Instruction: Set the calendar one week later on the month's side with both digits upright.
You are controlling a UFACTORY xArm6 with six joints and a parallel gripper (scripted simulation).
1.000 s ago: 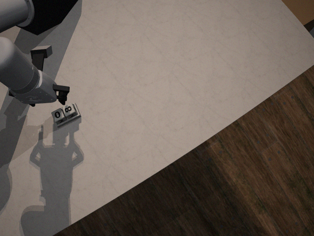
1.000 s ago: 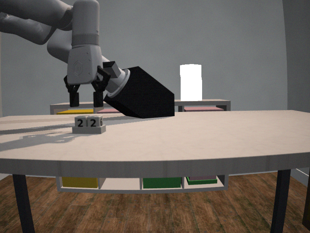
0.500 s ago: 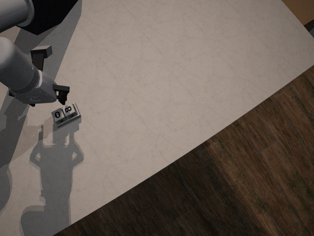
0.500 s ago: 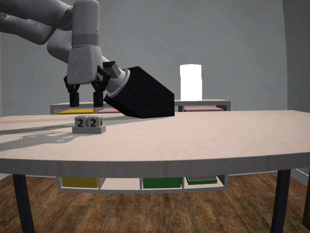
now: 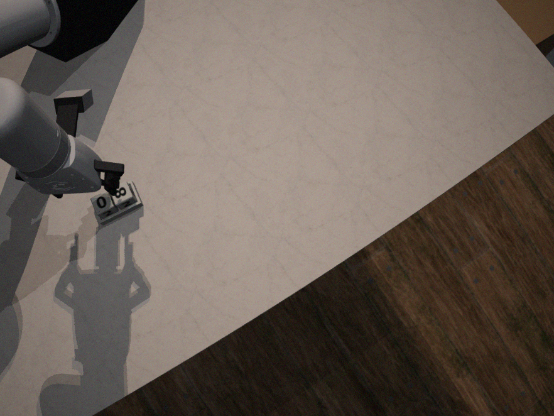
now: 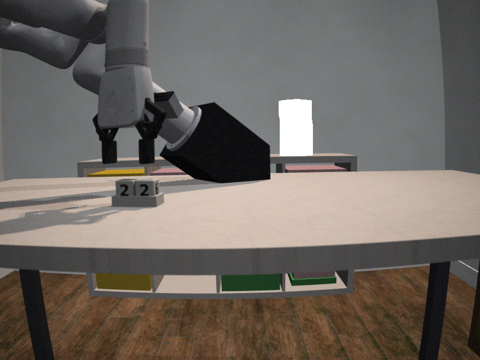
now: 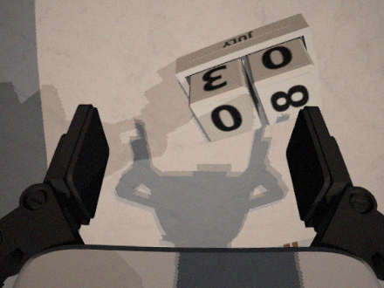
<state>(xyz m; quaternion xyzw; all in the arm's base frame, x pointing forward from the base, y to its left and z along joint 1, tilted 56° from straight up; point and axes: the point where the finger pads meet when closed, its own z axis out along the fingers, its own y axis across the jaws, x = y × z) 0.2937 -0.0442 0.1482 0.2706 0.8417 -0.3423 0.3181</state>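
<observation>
Right now the white cube is 40 mm ahead of my hand, 30 mm to the left of it and 50 mm below it. Round my hand: grey tray 30 mm ahead, 10 mm to the left, 70 mm below.
</observation>
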